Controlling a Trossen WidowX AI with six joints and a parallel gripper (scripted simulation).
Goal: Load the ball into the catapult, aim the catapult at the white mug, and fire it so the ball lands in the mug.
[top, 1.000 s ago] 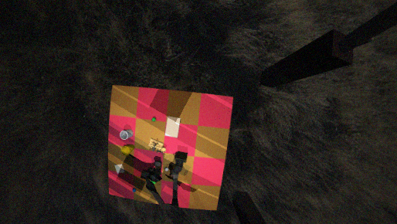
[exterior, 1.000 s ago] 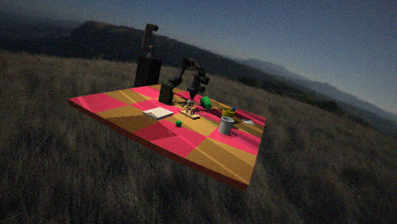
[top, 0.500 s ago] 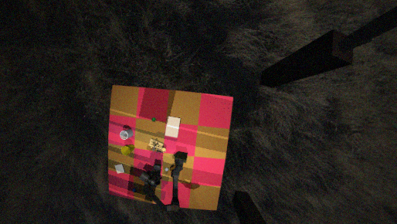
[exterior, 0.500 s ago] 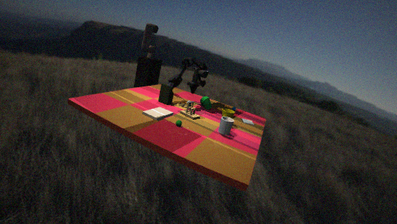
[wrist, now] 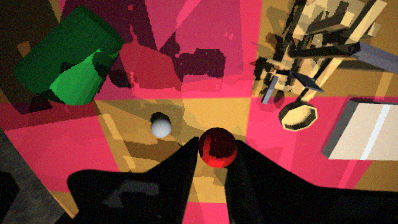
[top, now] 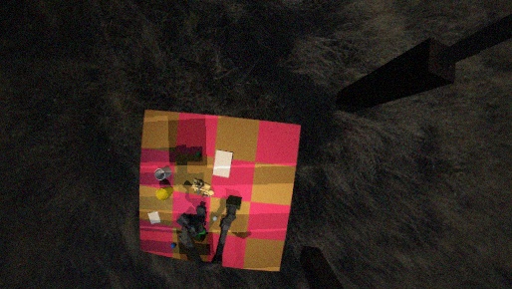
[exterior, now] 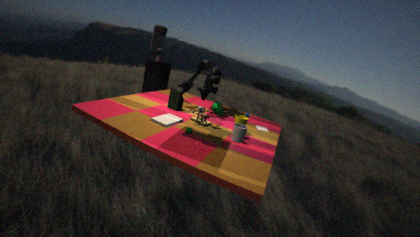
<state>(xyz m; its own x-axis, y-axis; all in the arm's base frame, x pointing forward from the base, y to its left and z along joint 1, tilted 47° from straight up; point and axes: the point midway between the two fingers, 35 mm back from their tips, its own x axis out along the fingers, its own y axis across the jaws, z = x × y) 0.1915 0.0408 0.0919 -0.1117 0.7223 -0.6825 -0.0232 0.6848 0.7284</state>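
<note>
The wooden catapult lies 6 cm ahead of my gripper tip, 12 cm to the right of it and 8 cm below it. From my gripper tip the other things lie so: yellow object (36 cm ahead, 5 cm to the right, 10 cm below); then red ball (1 cm above); then white ball (6 cm behind, 9 cm to the left, 11 cm below).
</note>
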